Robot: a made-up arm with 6 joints.
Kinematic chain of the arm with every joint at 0, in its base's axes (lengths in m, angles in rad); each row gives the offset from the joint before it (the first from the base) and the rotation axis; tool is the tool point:
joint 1: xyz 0 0 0.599 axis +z
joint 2: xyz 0.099 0 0 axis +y
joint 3: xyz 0 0 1.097 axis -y
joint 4: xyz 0 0 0.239 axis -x
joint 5: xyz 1.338 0 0 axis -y
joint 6: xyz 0.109 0 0 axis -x
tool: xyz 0 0 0
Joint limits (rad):
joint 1: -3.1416..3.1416
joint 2: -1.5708..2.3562
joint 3: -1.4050..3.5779
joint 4: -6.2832..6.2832
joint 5: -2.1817..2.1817
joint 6: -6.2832..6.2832
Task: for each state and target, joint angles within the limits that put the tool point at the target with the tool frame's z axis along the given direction. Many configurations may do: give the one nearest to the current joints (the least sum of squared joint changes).
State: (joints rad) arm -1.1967 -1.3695 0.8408 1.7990 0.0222 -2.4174
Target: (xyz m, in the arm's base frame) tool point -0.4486 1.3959 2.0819 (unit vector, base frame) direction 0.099 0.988 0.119
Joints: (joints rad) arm -1.2360 -1.4597 0.3141 2.5187 0.5821 -2.1440
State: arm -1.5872 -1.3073 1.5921 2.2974 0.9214 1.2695
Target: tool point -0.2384 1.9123 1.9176 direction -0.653 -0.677 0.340
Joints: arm -1.4142 -1.2669 0.9666 2.4597 1.1484 1.4821
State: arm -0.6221 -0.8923 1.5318 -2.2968 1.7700 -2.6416
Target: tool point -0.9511 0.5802 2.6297 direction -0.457 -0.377 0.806
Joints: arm -0.6214 -0.7003 1.1155 -2.0261 2.1498 -3.3517
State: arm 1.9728 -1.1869 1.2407 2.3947 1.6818 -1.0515
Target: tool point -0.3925 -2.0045 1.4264 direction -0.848 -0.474 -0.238
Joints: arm 1.4118 -1.5621 0.7949 2.4252 1.7717 -1.8372
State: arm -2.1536 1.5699 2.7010 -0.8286 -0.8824 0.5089
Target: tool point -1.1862 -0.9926 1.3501 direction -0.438 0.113 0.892
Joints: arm -2.5016 2.0976 3.1666 -1.0699 -1.1642 -0.0110
